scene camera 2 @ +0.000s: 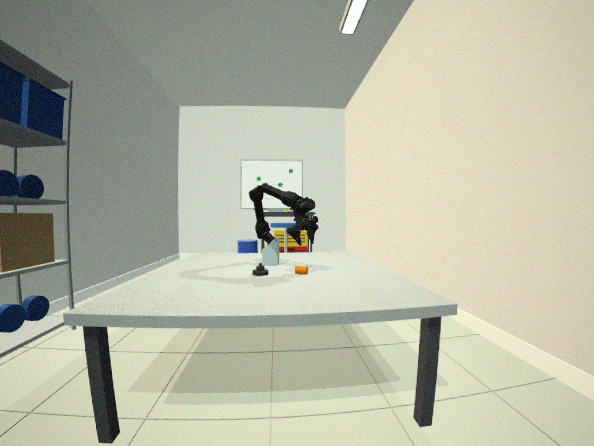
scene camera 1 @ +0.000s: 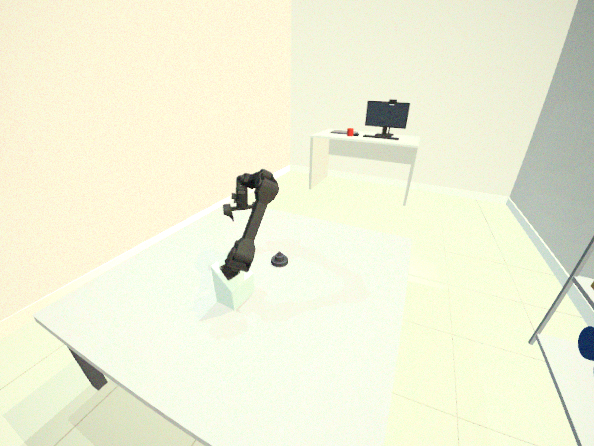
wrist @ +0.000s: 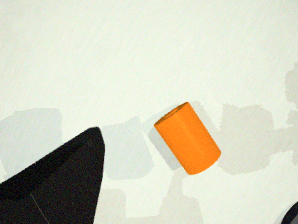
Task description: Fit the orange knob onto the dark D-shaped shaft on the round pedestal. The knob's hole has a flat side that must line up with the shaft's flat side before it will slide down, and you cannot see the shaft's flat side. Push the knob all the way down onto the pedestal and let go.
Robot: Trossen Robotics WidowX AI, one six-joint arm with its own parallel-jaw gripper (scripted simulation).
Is the gripper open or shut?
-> Open.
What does the gripper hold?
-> Nothing.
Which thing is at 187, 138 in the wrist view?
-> An orange knob.
